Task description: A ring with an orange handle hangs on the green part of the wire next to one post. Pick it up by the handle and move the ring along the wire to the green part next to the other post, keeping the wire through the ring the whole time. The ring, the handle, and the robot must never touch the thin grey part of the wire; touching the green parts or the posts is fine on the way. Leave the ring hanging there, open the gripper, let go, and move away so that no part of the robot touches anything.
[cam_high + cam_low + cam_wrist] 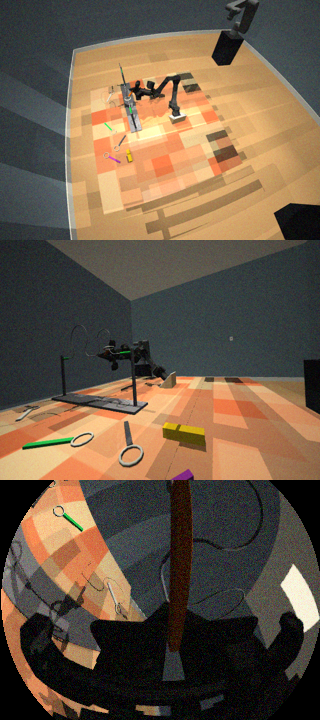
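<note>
The ring with orange handle is 9 cm to the left of my gripper tip and 2 cm above it. Also, from my gripper tip: yellow block (53 cm to the left, 25 cm below, 11 cm ahead).
</note>
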